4 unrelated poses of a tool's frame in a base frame.
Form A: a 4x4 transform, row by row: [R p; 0 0 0 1], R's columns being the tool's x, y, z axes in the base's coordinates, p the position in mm. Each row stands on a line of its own.
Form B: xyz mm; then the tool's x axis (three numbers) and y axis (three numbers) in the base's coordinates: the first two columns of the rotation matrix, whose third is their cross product. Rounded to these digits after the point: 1 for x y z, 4 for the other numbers.
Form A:
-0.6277 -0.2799 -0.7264 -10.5
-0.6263 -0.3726 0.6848 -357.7
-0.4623 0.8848 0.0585 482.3
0 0 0 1
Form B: -10.5 -357.7 482.3 -0.6277 -0.6263 -0.4623 -0.2799 -0.3726 0.8848
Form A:
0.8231 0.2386 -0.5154 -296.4
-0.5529 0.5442 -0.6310 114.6
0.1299 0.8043 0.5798 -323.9
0 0 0 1
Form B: -296.4 114.6 -323.9 0.8231 -0.5529 0.1299 0.2386 0.5442 0.8043
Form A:
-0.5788 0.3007 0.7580 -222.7
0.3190 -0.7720 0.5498 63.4
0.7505 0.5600 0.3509 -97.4
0 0 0 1
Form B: -222.7 63.4 -97.4 -0.5788 0.3190 0.7505 0.3007 -0.7720 0.5600
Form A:
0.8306 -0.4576 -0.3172 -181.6
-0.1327 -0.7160 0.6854 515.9
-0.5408 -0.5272 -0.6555 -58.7
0 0 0 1
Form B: -181.6 515.9 -58.7 0.8306 -0.1327 -0.5408 -0.4576 -0.7160 -0.5272
